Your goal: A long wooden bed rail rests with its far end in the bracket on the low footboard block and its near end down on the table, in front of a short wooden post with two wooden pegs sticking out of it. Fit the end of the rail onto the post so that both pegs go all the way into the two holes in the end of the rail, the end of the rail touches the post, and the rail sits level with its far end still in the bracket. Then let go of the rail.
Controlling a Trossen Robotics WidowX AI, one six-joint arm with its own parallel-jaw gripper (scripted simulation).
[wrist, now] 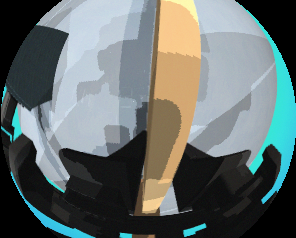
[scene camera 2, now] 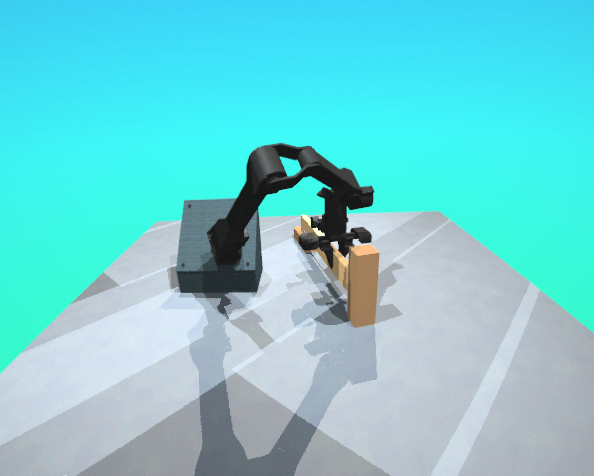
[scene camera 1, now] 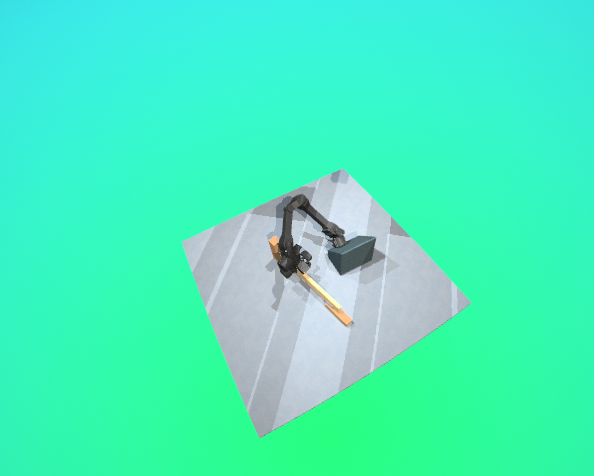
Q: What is my gripper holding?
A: A wooden rail.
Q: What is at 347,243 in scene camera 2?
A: My gripper.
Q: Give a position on a wooden rail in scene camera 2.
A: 340,264
